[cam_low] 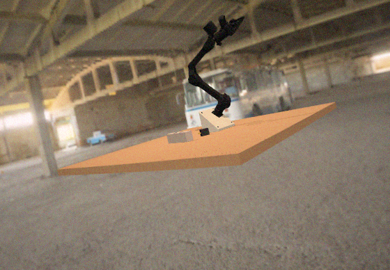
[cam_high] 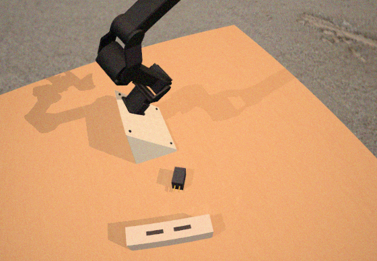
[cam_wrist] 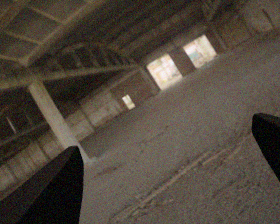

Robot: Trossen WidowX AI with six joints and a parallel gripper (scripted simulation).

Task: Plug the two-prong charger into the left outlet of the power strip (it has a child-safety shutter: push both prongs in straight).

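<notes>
Now: gripper tip 110 mm short of the charger, 380 mm to the left of it and 590 mm above it.
</notes>
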